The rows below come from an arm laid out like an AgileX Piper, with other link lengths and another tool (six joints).
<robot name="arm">
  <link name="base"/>
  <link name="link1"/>
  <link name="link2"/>
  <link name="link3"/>
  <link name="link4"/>
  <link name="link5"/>
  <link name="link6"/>
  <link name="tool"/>
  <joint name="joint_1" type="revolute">
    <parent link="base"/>
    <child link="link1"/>
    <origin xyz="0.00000 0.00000 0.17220" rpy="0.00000 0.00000 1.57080"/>
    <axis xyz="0 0 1"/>
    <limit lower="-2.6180" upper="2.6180"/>
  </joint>
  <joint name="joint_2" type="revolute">
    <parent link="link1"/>
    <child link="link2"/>
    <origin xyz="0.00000 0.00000 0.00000" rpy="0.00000 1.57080 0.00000"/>
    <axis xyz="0 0 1"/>
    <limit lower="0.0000" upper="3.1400"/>
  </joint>
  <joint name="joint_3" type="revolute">
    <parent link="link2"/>
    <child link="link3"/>
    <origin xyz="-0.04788 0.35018 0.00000" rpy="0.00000 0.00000 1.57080"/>
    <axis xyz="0 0 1"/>
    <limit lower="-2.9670" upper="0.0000"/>
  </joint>
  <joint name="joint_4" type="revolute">
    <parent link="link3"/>
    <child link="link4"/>
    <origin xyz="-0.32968 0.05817 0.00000" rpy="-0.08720 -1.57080 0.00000"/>
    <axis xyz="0 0 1"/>
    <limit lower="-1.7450" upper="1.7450"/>
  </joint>
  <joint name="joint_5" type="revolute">
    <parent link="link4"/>
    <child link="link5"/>
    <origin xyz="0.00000 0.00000 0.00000" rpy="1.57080 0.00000 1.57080"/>
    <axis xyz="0 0 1"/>
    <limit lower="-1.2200" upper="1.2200"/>
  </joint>
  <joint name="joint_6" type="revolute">
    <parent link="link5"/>
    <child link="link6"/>
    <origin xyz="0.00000 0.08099 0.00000" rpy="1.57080 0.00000 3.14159"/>
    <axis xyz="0 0 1"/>
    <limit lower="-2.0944" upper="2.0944"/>
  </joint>
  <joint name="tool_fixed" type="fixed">
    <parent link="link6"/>
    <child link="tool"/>
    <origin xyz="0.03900 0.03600 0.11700" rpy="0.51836 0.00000 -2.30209"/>
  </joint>
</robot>
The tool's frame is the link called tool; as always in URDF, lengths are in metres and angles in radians.
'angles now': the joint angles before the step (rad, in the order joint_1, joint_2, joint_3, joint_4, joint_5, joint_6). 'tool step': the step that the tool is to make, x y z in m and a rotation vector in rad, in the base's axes. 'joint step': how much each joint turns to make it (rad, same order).
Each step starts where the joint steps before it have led.
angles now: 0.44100, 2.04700, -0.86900, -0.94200, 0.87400, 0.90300
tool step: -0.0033, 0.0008, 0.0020, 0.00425, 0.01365, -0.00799
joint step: -0.00006, -0.00595, 0.00013, 0.02484, 0.00587, -0.02085
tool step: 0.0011, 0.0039, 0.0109, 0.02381, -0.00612, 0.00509
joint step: -0.00002, -0.03505, 0.00001, 0.02703, -0.00299, -0.03505
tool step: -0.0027, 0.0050, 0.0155, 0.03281, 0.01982, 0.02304
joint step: 0.00017, -0.04810, -0.00019, 0.05727, 0.00025, -0.08920
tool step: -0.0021, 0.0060, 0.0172, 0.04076, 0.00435, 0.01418
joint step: -0.00009, -0.05497, 0.00019, 0.05782, -0.00017, -0.07485
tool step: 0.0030, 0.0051, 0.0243, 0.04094, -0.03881, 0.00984
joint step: -0.00014, -0.07479, -0.00017, 0.03093, 0.00090, -0.04105
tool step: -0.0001, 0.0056, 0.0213, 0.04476, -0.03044, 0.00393
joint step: 0.00001, -0.06707, -0.00006, 0.04108, 0.00009, -0.04010
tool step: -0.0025, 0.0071, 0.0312, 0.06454, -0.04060, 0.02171
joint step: 0.00006, -0.09810, 0.00020, 0.06098, -0.00105, -0.07189
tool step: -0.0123, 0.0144, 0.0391, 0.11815, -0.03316, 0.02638
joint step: 0.00009, -0.12913, -0.00001, 0.13408, -0.00083, -0.11804
